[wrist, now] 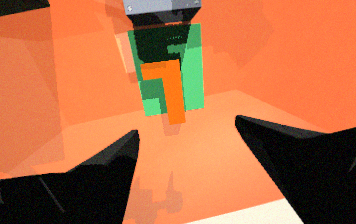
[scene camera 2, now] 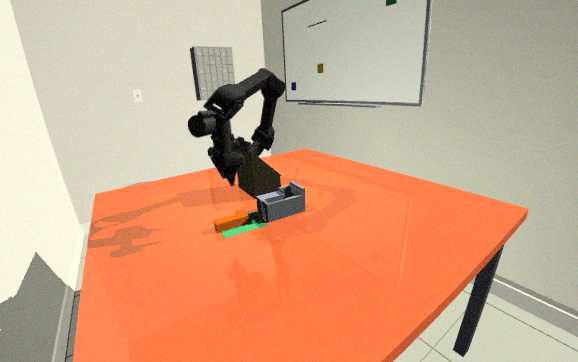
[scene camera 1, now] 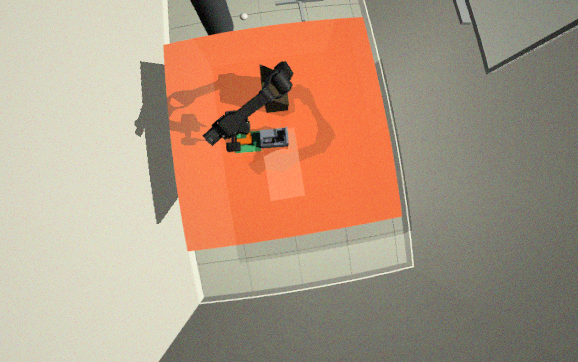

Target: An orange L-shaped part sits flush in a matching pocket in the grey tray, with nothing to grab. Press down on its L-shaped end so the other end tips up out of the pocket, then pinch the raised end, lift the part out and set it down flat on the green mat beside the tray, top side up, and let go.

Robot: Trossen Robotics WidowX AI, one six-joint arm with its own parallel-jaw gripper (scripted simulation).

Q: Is my gripper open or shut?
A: Open.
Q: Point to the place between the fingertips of my gripper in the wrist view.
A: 187, 127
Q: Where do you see an orange L-shaped part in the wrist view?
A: At 169, 70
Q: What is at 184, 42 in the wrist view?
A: A green mat.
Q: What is my gripper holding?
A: Nothing.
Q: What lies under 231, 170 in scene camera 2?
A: My gripper.
